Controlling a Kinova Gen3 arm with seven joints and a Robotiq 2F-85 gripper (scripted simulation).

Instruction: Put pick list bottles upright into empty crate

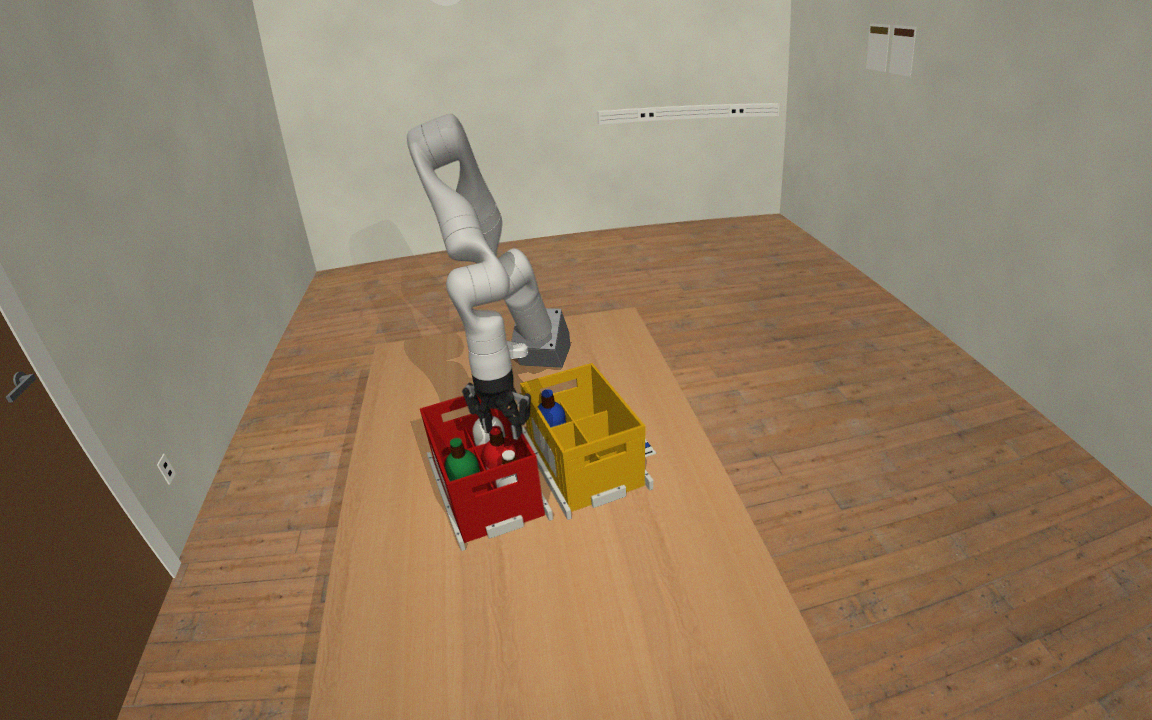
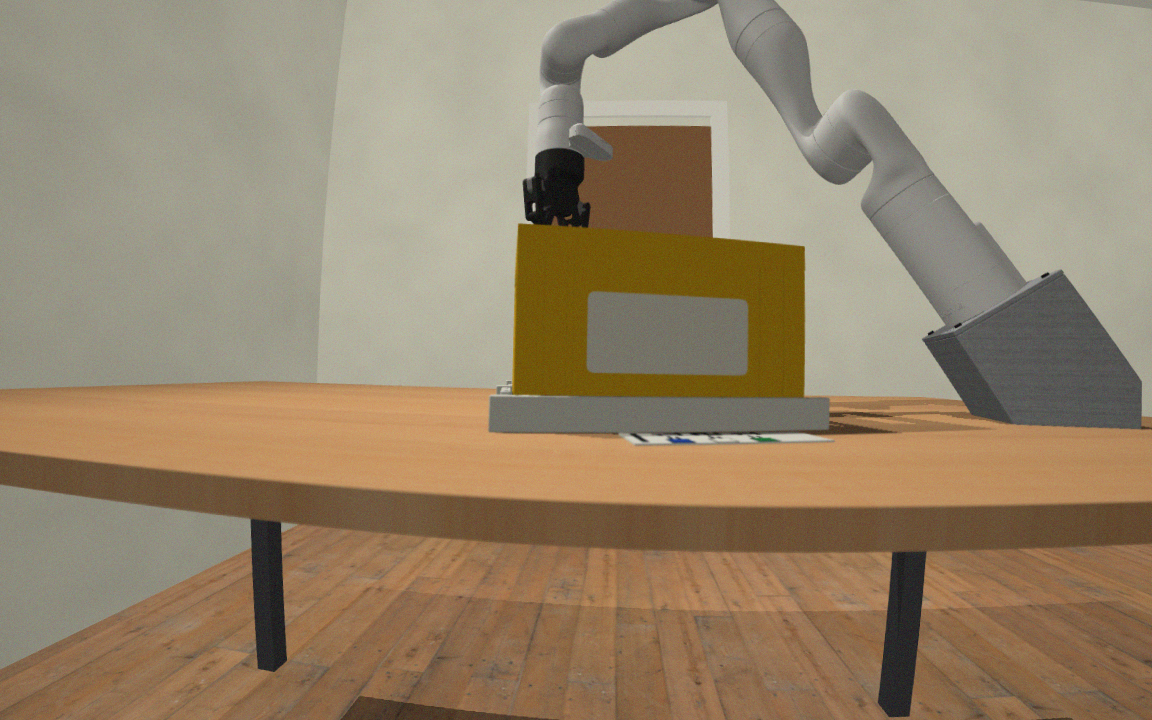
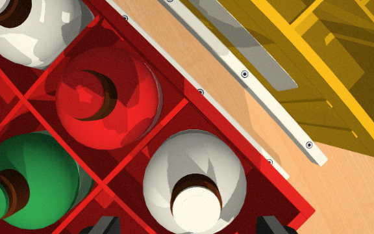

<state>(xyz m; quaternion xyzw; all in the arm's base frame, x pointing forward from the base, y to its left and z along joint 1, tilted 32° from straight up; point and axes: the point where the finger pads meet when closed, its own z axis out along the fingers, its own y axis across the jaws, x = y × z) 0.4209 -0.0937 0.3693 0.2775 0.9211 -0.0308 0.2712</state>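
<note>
My hand is 9 cm past the red bottle, 1 cm to the left of it and 14 cm above it. From my hand the other things lie so: yellow crate 10 cm behind, 18 cm to the left, 15 cm below; then red crate 8 cm behind, 6 cm to the right, 15 cm below; then green bottle 7 cm behind, 10 cm to the right, 14 cm below.
</note>
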